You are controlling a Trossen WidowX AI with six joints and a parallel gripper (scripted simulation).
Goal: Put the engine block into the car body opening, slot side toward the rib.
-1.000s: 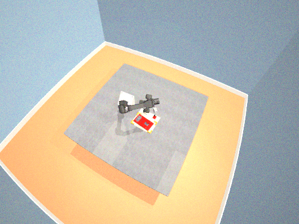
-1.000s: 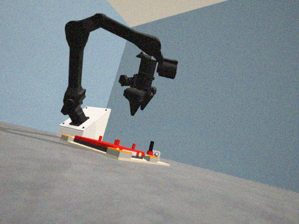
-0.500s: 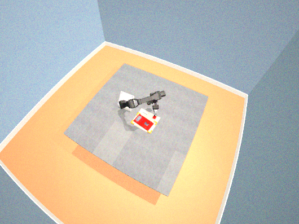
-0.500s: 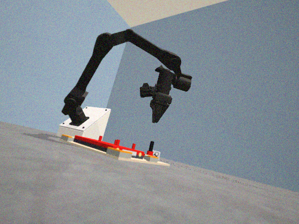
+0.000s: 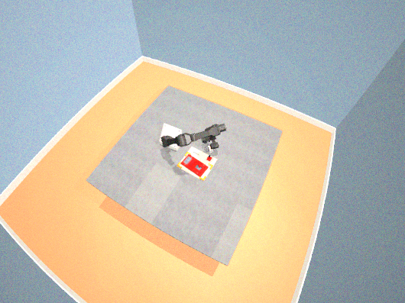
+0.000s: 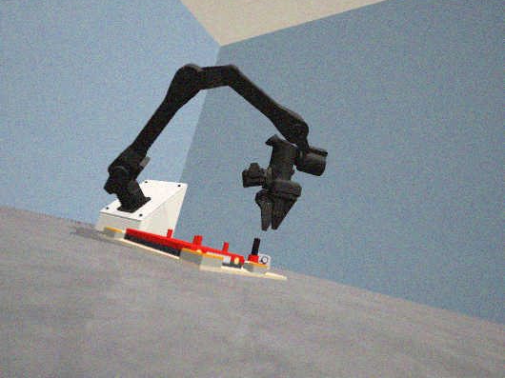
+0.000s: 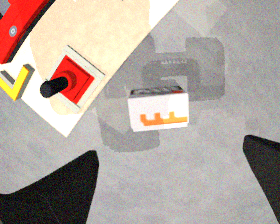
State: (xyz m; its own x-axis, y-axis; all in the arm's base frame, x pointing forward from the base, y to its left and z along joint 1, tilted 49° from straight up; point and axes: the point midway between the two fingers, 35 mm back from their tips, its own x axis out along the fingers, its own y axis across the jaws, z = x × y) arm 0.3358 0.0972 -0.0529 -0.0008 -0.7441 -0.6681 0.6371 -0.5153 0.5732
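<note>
Now: gripper tip 80 mm above the engine block. The rest, counted from my gripper tip: cream base plate 180 mm to the right, 80 mm below, 40 mm behind.
</note>
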